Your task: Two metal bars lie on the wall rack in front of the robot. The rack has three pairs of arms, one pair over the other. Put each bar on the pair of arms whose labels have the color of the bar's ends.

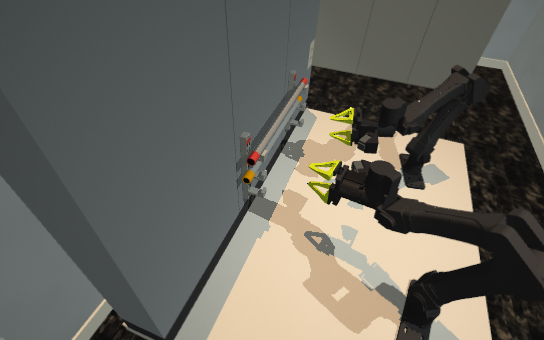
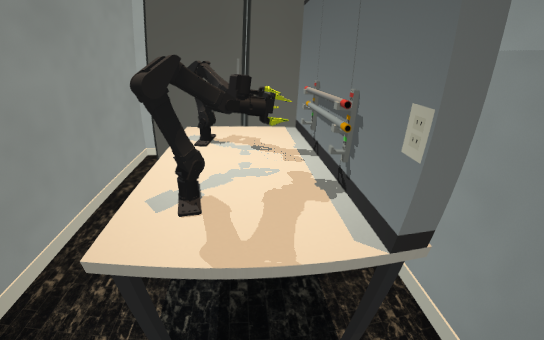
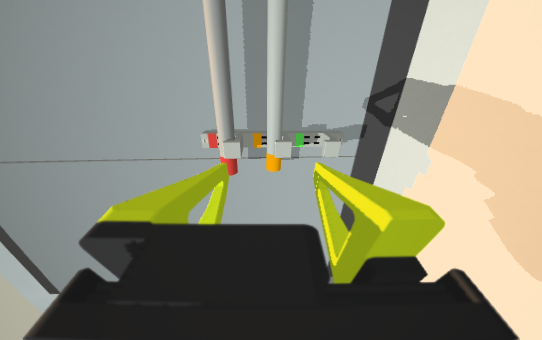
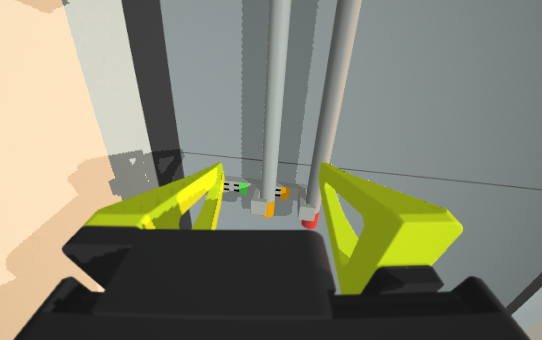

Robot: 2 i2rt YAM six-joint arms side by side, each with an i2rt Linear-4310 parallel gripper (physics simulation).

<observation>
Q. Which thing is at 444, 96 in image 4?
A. A wall.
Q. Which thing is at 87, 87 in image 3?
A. A wall.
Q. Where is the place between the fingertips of my right gripper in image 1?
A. At 329, 126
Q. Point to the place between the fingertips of my right gripper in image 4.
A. At 271, 170
</observation>
